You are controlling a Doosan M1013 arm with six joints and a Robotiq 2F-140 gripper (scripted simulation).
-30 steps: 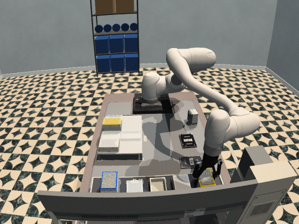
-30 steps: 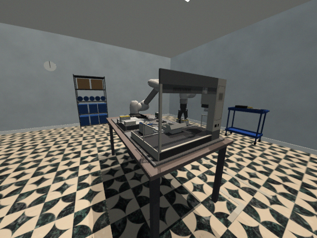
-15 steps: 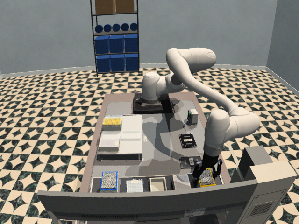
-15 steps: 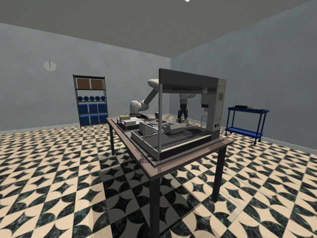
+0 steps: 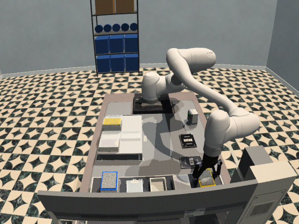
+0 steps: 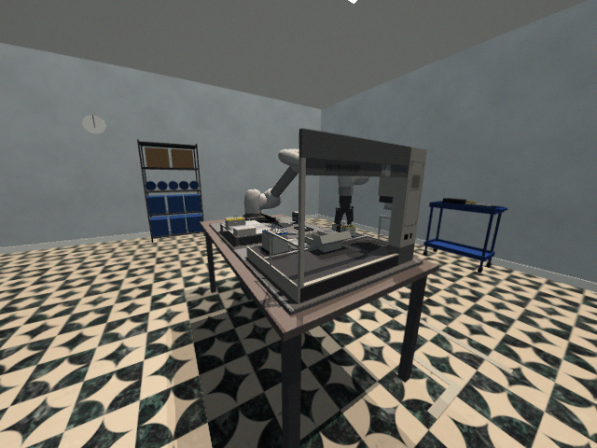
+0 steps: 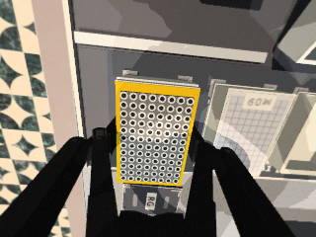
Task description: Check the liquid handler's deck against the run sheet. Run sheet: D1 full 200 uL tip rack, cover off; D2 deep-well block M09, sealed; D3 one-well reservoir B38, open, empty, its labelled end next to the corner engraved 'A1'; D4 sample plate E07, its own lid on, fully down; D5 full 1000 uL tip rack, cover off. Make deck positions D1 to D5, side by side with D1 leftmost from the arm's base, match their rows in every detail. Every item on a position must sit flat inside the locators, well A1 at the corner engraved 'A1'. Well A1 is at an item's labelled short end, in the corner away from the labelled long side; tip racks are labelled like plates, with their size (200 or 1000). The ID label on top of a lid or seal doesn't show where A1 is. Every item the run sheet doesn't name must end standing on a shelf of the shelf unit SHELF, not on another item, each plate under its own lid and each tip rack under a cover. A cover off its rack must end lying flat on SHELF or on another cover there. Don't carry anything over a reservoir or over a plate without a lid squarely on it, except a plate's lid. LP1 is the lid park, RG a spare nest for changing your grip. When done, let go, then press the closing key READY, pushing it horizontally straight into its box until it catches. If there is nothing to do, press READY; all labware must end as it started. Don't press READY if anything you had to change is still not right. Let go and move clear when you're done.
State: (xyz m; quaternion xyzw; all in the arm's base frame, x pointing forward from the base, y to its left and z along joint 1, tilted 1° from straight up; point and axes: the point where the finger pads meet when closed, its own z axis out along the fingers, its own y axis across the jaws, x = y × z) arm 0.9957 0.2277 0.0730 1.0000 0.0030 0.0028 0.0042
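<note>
The yellow-framed tip rack is 10 mm to the right of my hand, 10 mm behind it and 10 mm above it. Also, from my hand: dark nest marked RG (240 mm behind, 90 mm below, 10 mm to the right); then white sealed block (120 mm to the right, 20 mm below); then cream reservoir (250 mm to the right, 30 mm below).
</note>
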